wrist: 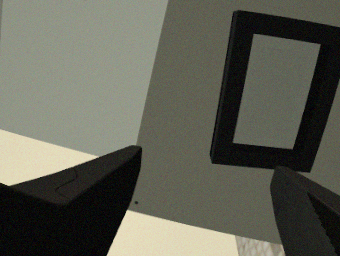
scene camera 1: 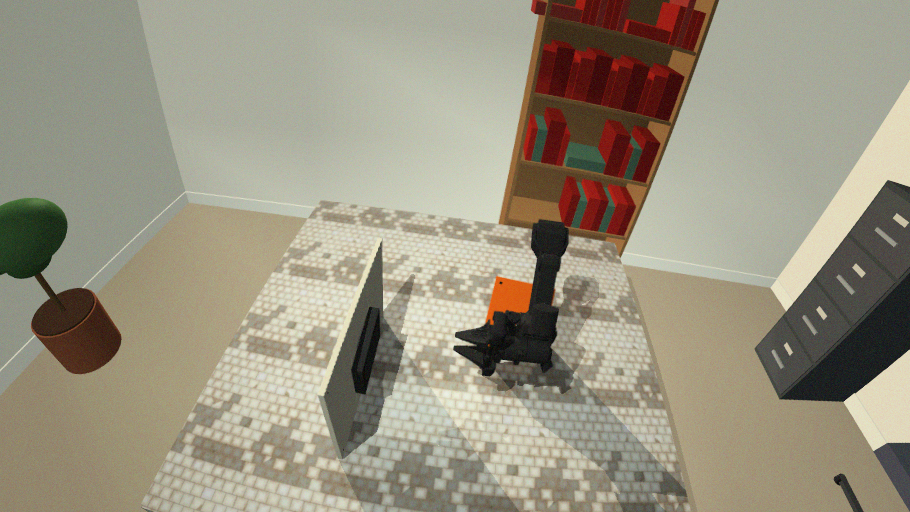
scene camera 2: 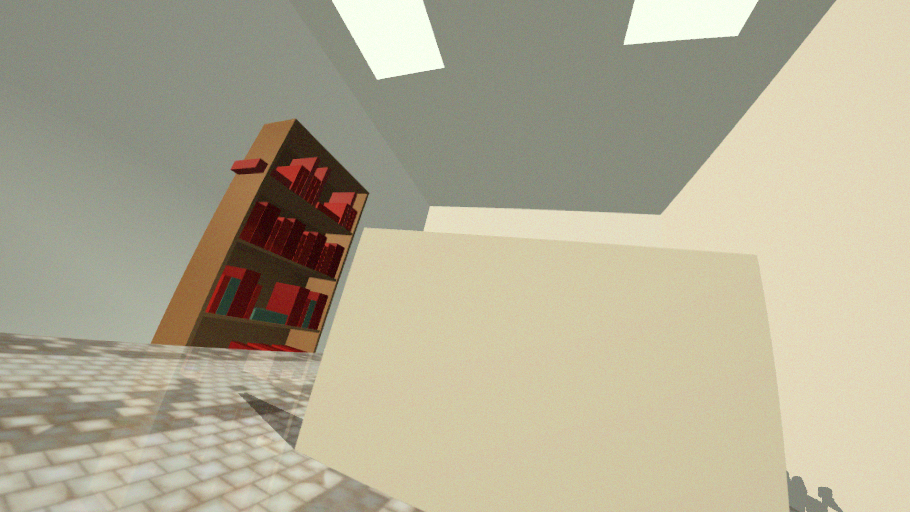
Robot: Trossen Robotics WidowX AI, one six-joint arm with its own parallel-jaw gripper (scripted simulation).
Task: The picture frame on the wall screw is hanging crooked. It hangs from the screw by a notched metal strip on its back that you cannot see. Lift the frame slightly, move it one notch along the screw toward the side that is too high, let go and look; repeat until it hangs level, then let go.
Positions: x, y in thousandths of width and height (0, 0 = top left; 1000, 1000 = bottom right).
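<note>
A picture frame (scene camera 1: 397, 724) (wrist: 799, 428) is there for me to see, though scene camera 2 does not show it, as the frame is hidden by a wall panel. That wall panel (scene camera 2: 504, 714) is visible to me in the wrist view as well (wrist: 522, 713), and in scene camera 1 too (scene camera 1: 371, 774). And my own gripper (scene camera 1: 499, 667) (wrist: 610, 654) is in sight.
</note>
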